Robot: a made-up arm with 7 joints. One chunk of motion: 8 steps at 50 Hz.
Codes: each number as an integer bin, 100 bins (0 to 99) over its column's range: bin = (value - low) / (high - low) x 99, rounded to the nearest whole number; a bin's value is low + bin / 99 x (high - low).
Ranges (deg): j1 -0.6..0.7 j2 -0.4..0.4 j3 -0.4..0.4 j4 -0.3..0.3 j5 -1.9..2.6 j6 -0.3..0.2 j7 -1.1..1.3
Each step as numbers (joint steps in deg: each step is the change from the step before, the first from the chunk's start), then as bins.
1 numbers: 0.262 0.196 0.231 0.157 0.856 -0.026 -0.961
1 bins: 66 74 78 75 61 54 6
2 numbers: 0.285 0.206 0.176 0.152 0.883 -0.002 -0.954
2 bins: 67 75 71 75 61 59 6
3 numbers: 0.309 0.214 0.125 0.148 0.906 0.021 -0.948
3 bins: 69 76 65 74 62 64 6
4 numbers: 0.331 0.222 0.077 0.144 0.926 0.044 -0.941
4 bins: 71 77 59 73 62 68 7
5 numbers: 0.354 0.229 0.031 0.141 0.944 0.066 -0.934
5 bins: 73 78 53 73 63 72 7
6 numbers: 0.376 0.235 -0.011 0.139 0.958 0.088 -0.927
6 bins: 74 79 48 72 63 77 7
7 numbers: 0.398 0.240 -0.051 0.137 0.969 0.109 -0.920
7 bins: 76 79 43 72 63 81 7
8 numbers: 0.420 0.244 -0.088 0.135 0.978 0.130 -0.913
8 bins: 78 80 39 72 63 85 8
